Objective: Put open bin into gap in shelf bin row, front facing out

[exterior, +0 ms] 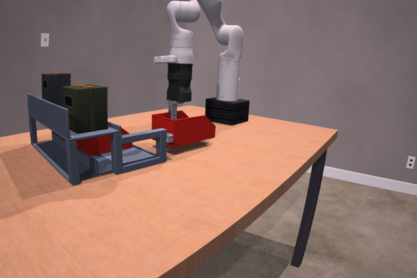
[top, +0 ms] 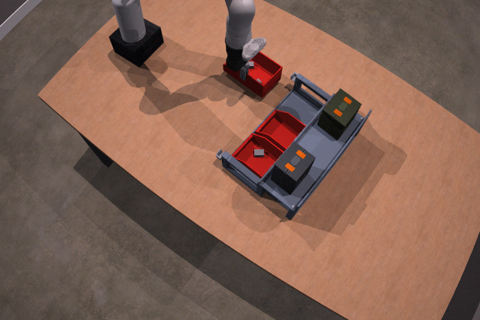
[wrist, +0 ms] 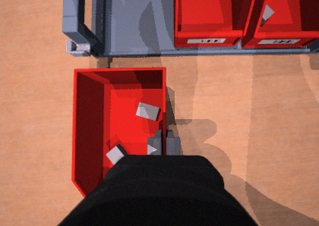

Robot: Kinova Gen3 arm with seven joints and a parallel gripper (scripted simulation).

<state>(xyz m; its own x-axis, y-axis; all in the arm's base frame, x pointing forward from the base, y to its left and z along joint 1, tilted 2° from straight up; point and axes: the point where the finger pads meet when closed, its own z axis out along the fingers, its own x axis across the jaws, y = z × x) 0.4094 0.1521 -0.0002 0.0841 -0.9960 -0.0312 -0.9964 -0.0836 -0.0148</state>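
Right now the shelf lip is 140 mm ahead of my hand, 50 mm to the right of it and 80 mm below it. Round my hand: black box: 340 mm ahead, 160 mm to the right, 80 mm above; green box: 320 mm ahead, 80 mm to the left, 70 mm above.
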